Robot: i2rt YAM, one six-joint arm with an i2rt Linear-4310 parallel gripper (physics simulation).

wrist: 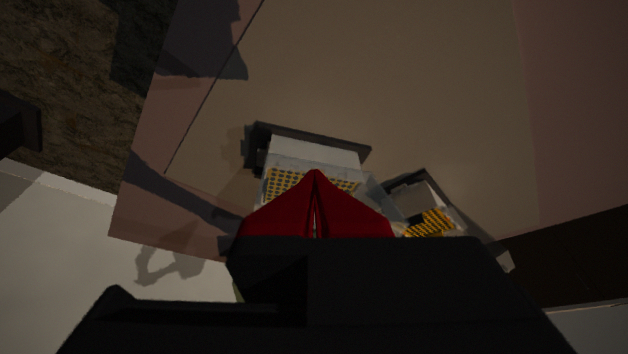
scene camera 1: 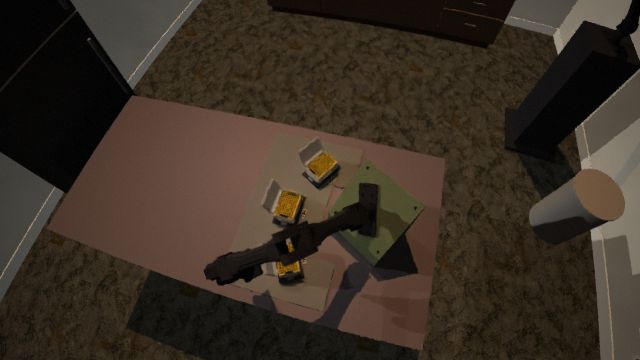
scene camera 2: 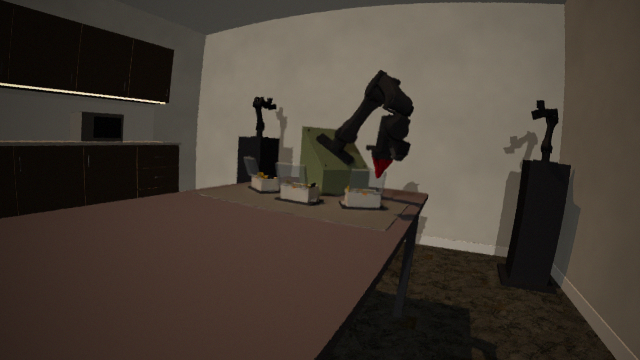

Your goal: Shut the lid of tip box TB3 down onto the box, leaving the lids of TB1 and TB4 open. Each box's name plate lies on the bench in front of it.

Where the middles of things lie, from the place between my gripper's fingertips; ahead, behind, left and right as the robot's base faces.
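With respect to the tip box TB4 [wrist: 431, 223], my gripper is seen 60 mm above it and 300 mm to the left of it.
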